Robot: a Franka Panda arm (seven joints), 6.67 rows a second.
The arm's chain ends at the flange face. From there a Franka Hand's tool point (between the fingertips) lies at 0.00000 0.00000 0.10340 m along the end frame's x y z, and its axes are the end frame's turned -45 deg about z.
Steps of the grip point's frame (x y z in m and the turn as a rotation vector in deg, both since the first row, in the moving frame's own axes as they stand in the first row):
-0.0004 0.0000 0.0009 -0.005 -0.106 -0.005
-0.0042 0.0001 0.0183 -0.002 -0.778 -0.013
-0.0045 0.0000 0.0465 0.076 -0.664 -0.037
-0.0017 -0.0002 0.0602 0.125 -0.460 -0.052
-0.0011 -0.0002 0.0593 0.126 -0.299 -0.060
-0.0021 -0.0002 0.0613 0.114 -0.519 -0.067
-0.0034 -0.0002 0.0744 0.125 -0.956 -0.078
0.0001 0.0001 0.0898 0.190 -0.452 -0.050
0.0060 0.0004 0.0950 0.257 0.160 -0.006
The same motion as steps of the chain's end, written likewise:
-0.0002 0.0001 0.0009 -0.078 -0.071 -0.005
-0.0019 0.0020 0.0183 -0.552 -0.549 -0.013
-0.0022 0.0024 0.0465 -0.416 -0.523 -0.037
-0.0006 0.0006 0.0602 -0.237 -0.414 -0.052
-0.0004 0.0004 0.0593 -0.122 -0.301 -0.060
-0.0008 0.0008 0.0613 -0.286 -0.448 -0.067
-0.0012 0.0012 0.0744 -0.588 -0.764 -0.078
0.0010 -0.0003 0.0898 -0.185 -0.454 -0.050
0.0046 -0.0034 0.0950 0.295 -0.069 -0.006

